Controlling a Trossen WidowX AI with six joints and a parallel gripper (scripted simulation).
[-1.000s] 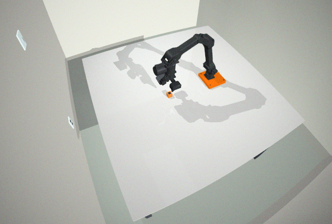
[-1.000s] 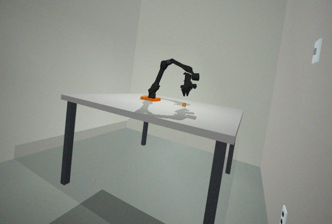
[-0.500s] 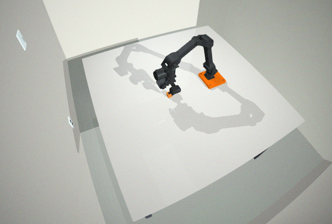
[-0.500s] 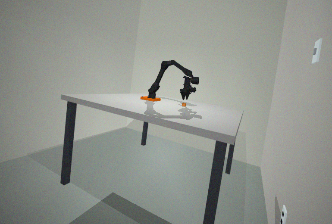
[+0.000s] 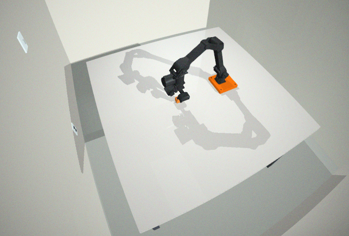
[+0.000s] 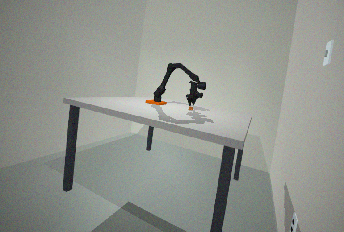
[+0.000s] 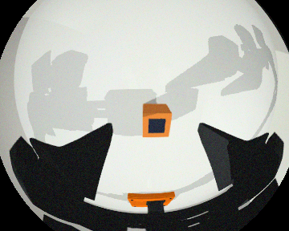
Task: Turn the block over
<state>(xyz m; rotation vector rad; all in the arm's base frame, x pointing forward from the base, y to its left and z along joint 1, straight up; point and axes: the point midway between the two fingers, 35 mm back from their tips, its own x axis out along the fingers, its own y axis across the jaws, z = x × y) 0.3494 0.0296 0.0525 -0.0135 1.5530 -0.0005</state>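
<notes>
The orange block is 2 cm below my gripper tip.
</notes>
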